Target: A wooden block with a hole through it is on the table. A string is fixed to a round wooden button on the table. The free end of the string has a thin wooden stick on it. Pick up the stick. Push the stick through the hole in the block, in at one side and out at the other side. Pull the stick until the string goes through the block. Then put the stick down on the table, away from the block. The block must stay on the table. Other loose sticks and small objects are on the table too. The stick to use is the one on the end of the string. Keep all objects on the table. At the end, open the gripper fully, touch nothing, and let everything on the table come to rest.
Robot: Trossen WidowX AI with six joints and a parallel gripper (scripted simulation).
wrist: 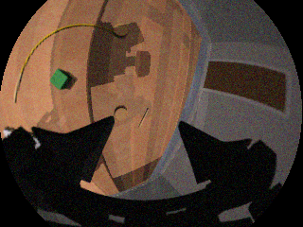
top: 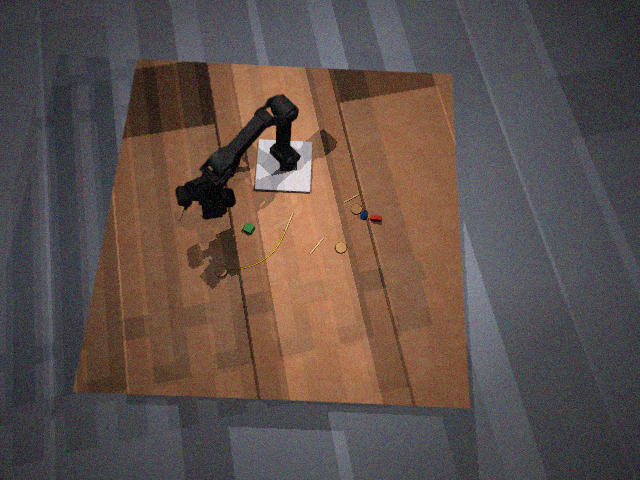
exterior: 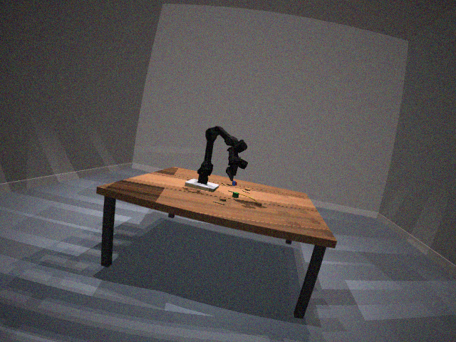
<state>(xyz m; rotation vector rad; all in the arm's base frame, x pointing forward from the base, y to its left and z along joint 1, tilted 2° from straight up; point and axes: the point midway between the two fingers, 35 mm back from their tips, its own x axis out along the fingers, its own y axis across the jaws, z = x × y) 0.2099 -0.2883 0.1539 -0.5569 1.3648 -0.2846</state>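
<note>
Now: gripper tip 150 mm to the right of the green block, 130 mm above it and 30 mm short of it. From my gripper tip the other things lie so: round wooden button: 190 mm ahead, 140 mm below, 50 mm to the left; then blue piece: 580 mm to the left, 130 mm below, 10 mm ahead; then thin wooden stick: 290 mm to the left, 140 mm below, 20 mm ahead.
</note>
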